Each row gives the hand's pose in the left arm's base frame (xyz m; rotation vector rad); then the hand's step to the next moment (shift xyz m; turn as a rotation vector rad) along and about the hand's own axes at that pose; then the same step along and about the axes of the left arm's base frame.
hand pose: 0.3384 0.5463 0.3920 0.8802 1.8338 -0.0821
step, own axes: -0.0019 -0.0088 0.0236 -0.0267 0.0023 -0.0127
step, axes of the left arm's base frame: 0.0135 -0.0178 -0.0119 -0.0038 -0.0069 0.0286
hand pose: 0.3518 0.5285 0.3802 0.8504 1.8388 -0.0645
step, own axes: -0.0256 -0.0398 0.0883 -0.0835 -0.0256 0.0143
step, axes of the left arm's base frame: 0.0520 -0.0799 -0.0308 0.0122 -0.0684 0.0548
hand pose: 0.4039 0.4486 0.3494 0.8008 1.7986 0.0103
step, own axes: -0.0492 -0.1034 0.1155 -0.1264 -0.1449 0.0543
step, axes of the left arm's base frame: 0.0526 -0.1478 -0.0429 -0.0081 -0.1974 0.0297
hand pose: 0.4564 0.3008 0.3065 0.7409 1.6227 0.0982
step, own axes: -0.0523 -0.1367 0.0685 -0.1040 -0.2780 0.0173
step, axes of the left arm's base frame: 0.0078 -0.1580 -0.0331 -0.0958 -0.2780 -0.0437
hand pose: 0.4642 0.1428 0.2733 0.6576 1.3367 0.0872
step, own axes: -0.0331 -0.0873 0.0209 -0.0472 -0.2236 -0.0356
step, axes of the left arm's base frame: -0.0160 -0.0935 -0.0121 -0.1131 -0.1889 -0.0709
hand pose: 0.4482 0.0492 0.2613 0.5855 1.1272 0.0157
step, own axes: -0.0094 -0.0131 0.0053 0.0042 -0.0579 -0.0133
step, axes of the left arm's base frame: -0.0033 -0.0162 0.0036 -0.0254 -0.0422 -0.0334
